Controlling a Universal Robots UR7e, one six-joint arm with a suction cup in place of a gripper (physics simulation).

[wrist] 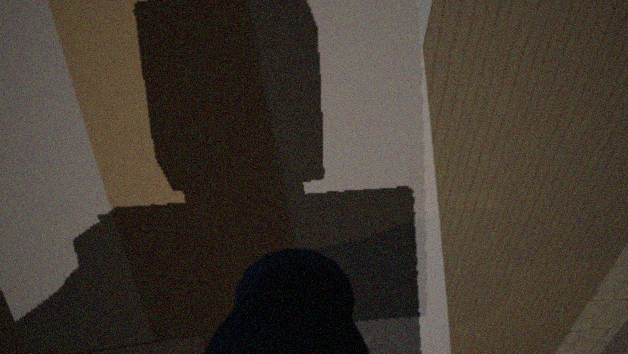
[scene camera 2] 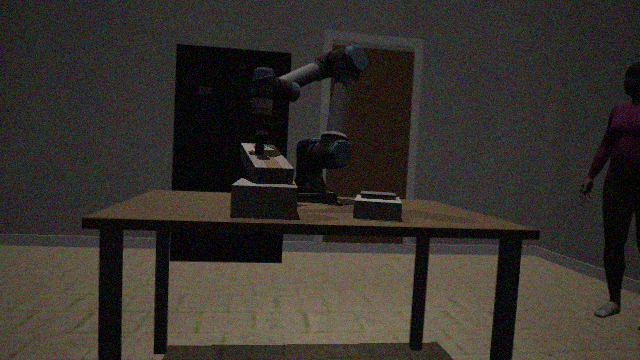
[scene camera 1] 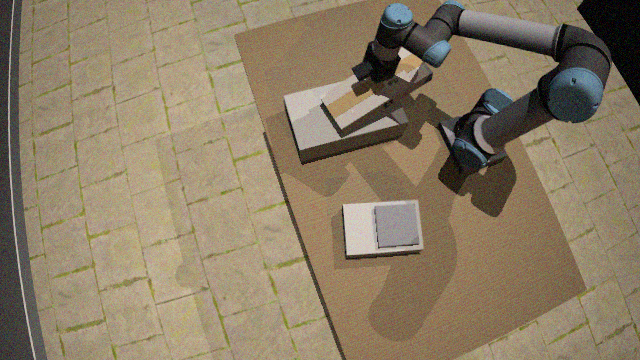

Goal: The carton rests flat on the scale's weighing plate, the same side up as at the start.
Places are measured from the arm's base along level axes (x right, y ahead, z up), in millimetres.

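Where they show: hand, its tool point: (wrist: 296, 268) (scene camera 2: 258, 156); arm's base, origin of its link: (scene camera 2: 309, 192).
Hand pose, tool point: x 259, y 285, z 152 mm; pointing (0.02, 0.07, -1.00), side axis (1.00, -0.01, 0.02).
Each offset is from my tool point to the centre of the thing. Level surfaces: height alone.
The carton {dx -22, dy +0, dz -20 mm} (scene camera 1: 357, 115) (scene camera 2: 274, 175) (wrist: 370, 100), white with a tan tape stripe along its top, hangs tilted from my suction cup (scene camera 2: 260, 150) (wrist: 295, 280), over the large white box. Its tape side faces up. In scene camera 2 its near end is lower than its far end and lies close to the box top; I cannot tell whether it touches. The cup sits on the carton's top face; its contact is hidden in scene camera 1. The scale {dx -405, dy +163, dz -148 mm} (scene camera 1: 358, 231) (scene camera 2: 377, 210) stands apart, with its grey weighing plate {dx -419, dy +127, dz -114 mm} (scene camera 1: 397, 225) (scene camera 2: 378, 194) bare.
The large white box {dx -19, dy +102, dz -136 mm} (scene camera 1: 311, 131) (scene camera 2: 264, 201) stands on the wooden table {dz -185 mm} (scene camera 1: 500, 250) (scene camera 2: 175, 207) under the carton. The arm's base is bolted at the table's far side, beyond the box and the scale. A person (scene camera 2: 622, 150) stands at the right in scene camera 2.
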